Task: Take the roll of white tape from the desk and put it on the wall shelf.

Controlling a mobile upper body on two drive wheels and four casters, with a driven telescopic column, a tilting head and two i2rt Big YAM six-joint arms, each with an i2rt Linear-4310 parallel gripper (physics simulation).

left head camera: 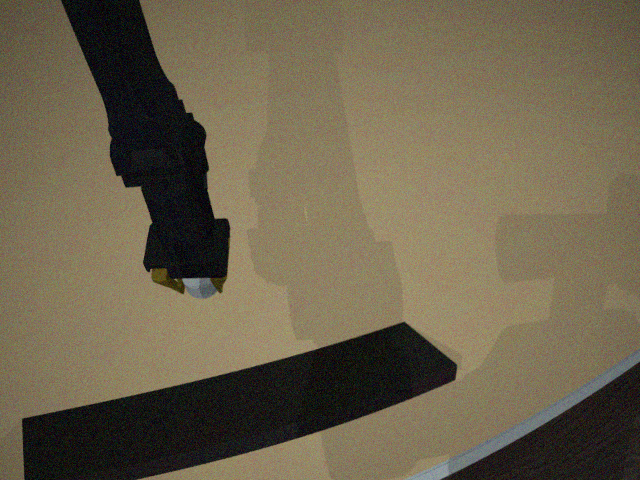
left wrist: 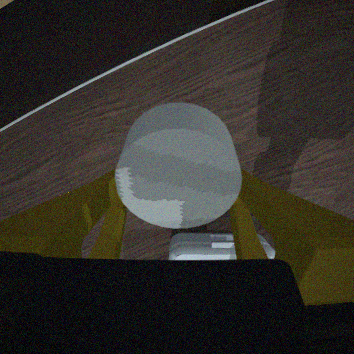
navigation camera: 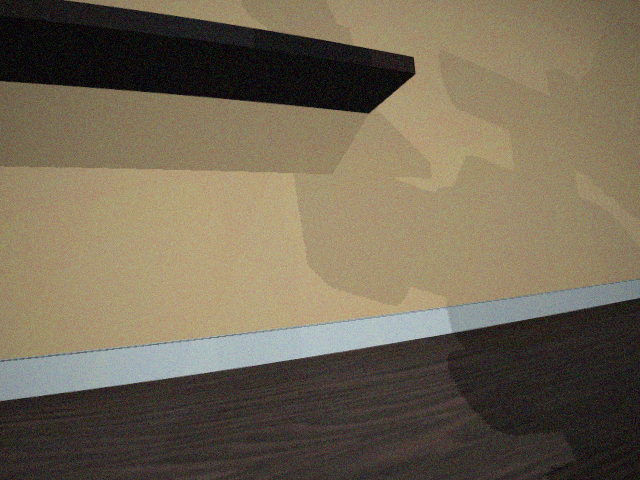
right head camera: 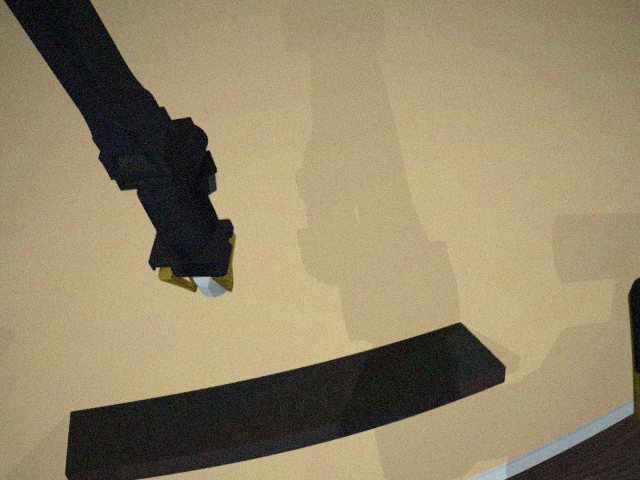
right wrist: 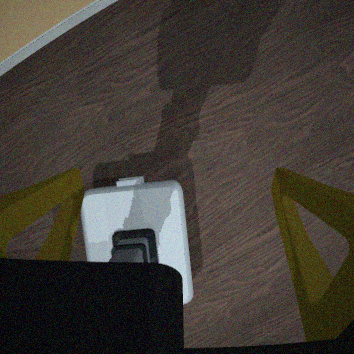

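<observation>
There is my left gripper (left head camera: 202, 289), which I also find in the left wrist view (left wrist: 177, 175) and in the right head camera view (right head camera: 213, 288). My right gripper (right wrist: 177, 178) is here as well. I see a roll of white tape (left wrist: 177, 168), though in the navigation camera view the tape is out of frame, and in the right wrist view it is out of frame too. A dark wall shelf (left head camera: 195, 423) belongs to the scene; the left wrist view (left wrist: 53, 53) has the shelf, and so do the navigation camera view (navigation camera: 167, 54) and the right head camera view (right head camera: 245, 420).
</observation>
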